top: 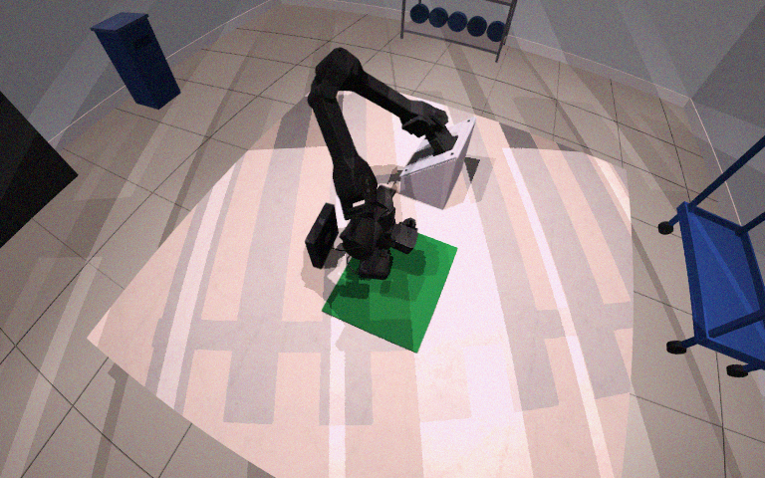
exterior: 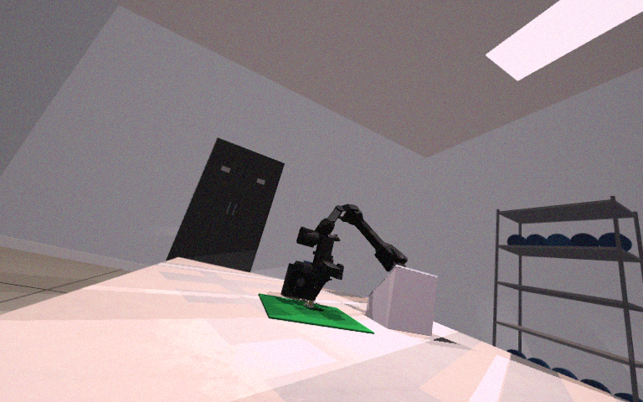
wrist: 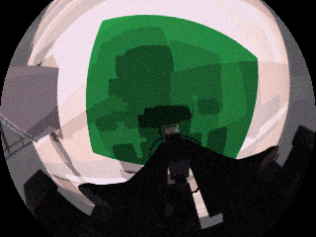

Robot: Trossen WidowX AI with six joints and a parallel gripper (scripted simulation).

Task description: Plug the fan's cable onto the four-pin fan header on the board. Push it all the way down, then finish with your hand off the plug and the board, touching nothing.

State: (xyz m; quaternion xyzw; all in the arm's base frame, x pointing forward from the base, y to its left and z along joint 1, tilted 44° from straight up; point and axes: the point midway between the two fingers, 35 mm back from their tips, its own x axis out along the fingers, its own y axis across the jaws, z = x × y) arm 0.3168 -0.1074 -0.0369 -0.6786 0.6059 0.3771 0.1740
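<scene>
Now: gripper tip 1 cm to the left of the black plug and 1 cm below it. The rest, counted from my gripper tip: green board: 5 cm to the left, 5 cm below, 2 cm ahead; black fan: 13 cm to the right, 2 cm above, 1 cm ahead; four-pin fan header: 4 cm below, 1 cm to the right.
</scene>
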